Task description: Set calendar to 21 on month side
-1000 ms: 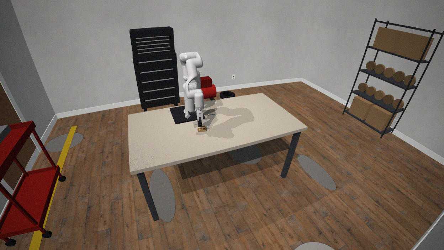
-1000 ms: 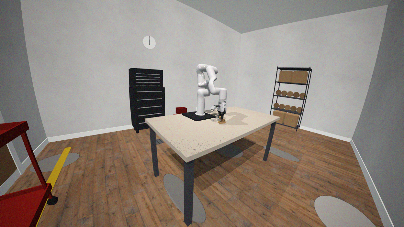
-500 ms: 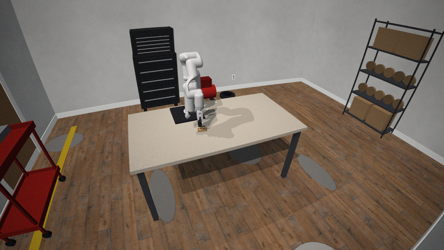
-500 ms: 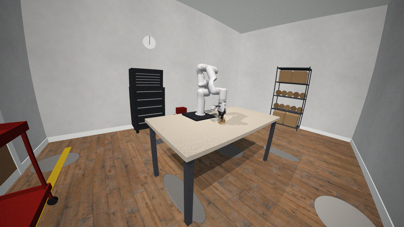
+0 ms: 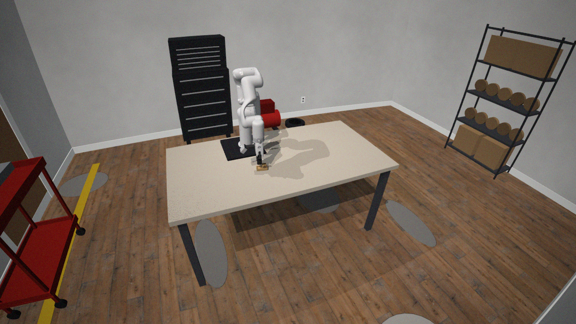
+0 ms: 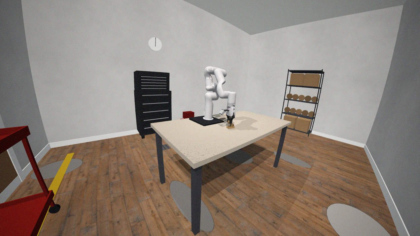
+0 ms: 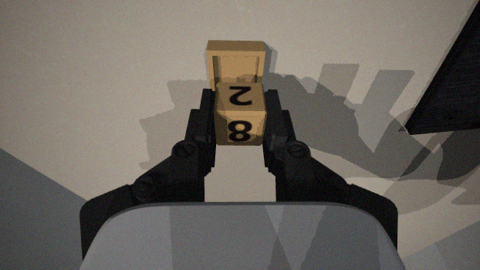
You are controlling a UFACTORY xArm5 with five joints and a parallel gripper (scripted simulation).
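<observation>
Now: hand 10 mm above the wooden digit cube. Round my hand: wooden tray: 20 mm to the left, 70 mm below.
</observation>
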